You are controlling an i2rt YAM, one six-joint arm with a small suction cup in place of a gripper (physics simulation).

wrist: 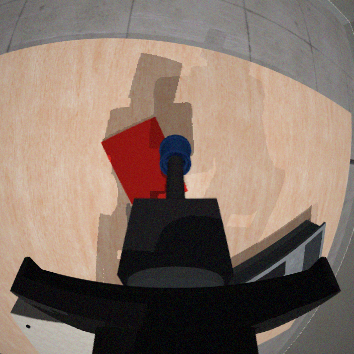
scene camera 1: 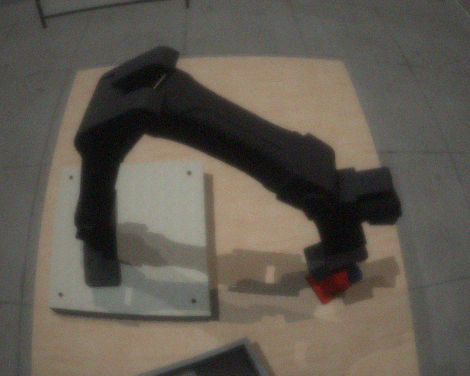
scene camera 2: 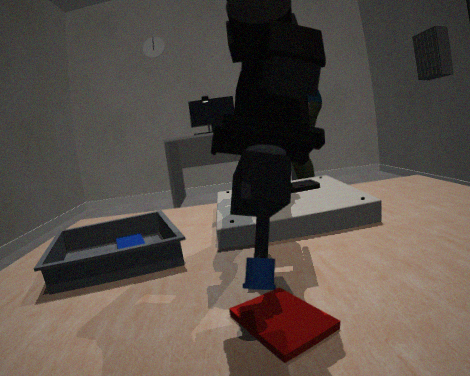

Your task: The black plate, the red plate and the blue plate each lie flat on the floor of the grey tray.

Labels:
suction cup: wrist; scene camera 1; scene camera 2 260, 272
red plate: wrist 133, 153; scene camera 1; scene camera 2
same spot on red plate: [scene camera 1: 327, 289] = [scene camera 2: 255, 309]
same spot on suction cup: [wrist: 172, 143] = [scene camera 1: 358, 268]

